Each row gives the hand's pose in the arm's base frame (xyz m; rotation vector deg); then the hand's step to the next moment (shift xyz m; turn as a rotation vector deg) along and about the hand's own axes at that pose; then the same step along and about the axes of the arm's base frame.
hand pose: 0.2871 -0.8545 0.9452 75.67 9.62 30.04
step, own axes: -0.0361 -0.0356 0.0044 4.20 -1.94 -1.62
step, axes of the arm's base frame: -0.0201 -0.0257 -0.0390 3.53 3.04 -1.52
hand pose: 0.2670 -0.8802 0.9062 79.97 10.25 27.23
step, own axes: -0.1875 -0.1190 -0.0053 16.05 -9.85 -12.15
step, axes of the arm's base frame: -0.1439 -0.0862 -0.1456 11.66 16.75 -9.26
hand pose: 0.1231 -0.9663 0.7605 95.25 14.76 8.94
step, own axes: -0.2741 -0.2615 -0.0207 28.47 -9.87 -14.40
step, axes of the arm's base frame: -0.2895 -0.0271 -0.2437 23.06 22.14 -9.65
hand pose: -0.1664 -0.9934 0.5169 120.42 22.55 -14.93
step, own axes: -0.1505 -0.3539 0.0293 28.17 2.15 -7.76
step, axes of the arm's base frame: -0.2738 0.1253 -0.2411 27.12 10.46 -3.68
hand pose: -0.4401 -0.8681 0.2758 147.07 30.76 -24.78
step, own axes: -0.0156 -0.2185 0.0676 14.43 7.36 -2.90
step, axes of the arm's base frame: -0.1242 0.1375 -0.1350 16.45 -0.25 -0.36
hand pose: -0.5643 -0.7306 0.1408 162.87 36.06 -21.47
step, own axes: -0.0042 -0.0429 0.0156 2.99 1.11 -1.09
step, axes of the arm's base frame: -0.0256 0.0325 -0.0197 3.33 0.44 0.33
